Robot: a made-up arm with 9 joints. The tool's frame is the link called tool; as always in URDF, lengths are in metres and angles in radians.
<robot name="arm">
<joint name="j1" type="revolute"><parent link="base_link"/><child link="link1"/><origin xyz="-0.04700 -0.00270 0.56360" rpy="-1.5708 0.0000 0.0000"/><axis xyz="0 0 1"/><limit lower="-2.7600" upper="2.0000" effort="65" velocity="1.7"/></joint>
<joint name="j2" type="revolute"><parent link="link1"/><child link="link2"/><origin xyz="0.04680 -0.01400 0.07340" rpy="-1.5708 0.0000 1.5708"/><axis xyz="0 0 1"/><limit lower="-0.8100" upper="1.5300" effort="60" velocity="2.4"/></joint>
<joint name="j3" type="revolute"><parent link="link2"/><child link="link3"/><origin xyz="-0.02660 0.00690 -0.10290" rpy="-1.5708 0.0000 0.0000"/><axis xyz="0 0 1"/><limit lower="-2.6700" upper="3.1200" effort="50" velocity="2.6"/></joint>
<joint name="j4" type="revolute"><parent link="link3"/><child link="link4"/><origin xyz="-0.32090 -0.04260 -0.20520" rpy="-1.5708 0.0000 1.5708"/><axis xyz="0 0 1"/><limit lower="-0.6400" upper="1.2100" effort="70" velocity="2.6"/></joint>
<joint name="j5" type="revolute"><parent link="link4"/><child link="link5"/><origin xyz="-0.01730 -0.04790 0.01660"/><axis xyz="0 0 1"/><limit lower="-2.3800" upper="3.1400" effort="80" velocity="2.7"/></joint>
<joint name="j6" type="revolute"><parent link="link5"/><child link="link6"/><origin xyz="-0.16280 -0.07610 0.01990" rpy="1.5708 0.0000 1.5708"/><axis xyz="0 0 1"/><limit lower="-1.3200" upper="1.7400" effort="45" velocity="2.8"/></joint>
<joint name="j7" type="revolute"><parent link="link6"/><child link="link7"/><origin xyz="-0.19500 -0.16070 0.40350" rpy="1.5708 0.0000 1.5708"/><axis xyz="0 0 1"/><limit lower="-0.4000" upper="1.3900" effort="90" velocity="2.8"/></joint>
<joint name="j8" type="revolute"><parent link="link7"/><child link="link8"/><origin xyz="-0.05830 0.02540 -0.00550" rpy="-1.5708 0.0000 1.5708"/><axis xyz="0 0 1"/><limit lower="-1.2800" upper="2.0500" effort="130" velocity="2.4"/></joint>
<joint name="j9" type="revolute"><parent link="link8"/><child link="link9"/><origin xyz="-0.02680 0.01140 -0.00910" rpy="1.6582 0.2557 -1.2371"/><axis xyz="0 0 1"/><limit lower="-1.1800" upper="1.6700" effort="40" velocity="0.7"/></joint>
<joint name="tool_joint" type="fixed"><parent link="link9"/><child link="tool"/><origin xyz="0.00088 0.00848 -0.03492" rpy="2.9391 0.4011 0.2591"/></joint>
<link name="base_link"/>
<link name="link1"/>
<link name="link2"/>
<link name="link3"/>
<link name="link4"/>
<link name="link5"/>
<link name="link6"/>
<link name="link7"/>
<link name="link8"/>
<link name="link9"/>
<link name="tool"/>
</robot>
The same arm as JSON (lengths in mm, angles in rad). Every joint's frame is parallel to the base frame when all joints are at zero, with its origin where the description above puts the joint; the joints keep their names.
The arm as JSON. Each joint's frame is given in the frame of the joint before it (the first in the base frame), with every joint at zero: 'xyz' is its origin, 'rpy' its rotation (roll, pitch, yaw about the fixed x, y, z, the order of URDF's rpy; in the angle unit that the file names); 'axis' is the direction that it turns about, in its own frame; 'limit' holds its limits. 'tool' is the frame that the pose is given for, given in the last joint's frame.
{"units": {"length": "mm", "angle": "rad"}, "joints": [
  {"name": "j1", "type": "revolute", "origin": {"xyz": [-47.0, -2.7, 563.6], "rpy": [0.0, 0.0, 0.0]}, "axis": [0.0, 1.0, 0.0], "limit": {"lower": -2.76, "upper": 2.0}},
  {"name": "j2", "type": "revolute", "origin": {"xyz": [46.8, 73.4, 14.0], "rpy": [0.0, 0.0, 0.0]}, "axis": [-1.0, 0.0, 0.0], "limit": {"lower": -0.81, "upper": 1.53}},
  {"name": "j3", "type": "revolute", "origin": {"xyz": [102.9, -6.9, 26.6], "rpy": [0.0, 0.0, 0.0]}, "axis": [0.0, -1.0, 0.0], "limit": {"lower": -2.67, "upper": 3.12}},
  {"name": "j4", "type": "revolute", "origin": {"xyz": [-42.6, 205.2, 320.9], "rpy": [0.0, 0.0, 0.0]}, "axis": [0.0, 0.0, 1.0], "limit": {"lower": -0.64, "upper": 1.21}},
  {"name": "j5", "type": "revolute", "origin": {"xyz": [-17.3, -47.9, 16.6], "rpy": [0.0, 0.0, 0.0]}, "axis": [0.0, 0.0, 1.0], "limit": {"lower": -2.38, "upper": 3.14}},
  {"name": "j6", "type": "revolute", "origin": {"xyz": [-162.8, -76.1, 19.9], "rpy": [0.0, 0.0, 0.0]}, "axis": [1.0, 0.0, 0.0], "limit": {"lower": -1.32, "upper": 1.74}},
  {"name": "j7", "type": "revolute", "origin": {"xyz": [403.5, -195.0, -160.7], "rpy": [0.0, 0.0, 0.0]}, "axis": [0.0, 1.0, 0.0], "limit": {"lower": -0.4, "upper": 1.39}},
  {"name": "j8", "type": "revolute", "origin": {"xyz": [25.4, -5.5, -58.3], "rpy": [0.0, 0.0, 0.0]}, "axis": [0.0, 0.0, -1.0], "limit": {"lower": -1.28, "upper": 2.05}},
  {"name": "j9", "type": "revolute", "origin": {"xyz": [-26.8, -11.4, 9.1], "rpy": [0.0, 0.0, 0.0]}, "axis": [-0.948471, 0.305391, 0.084497], "limit": {"lower": -1.18, "upper": 1.67}}
], "tool": {"origin": {"xyz": [33.4, -7.6, -10.9], "rpy": [1.4452, 0.0353, 0.8596]}}}

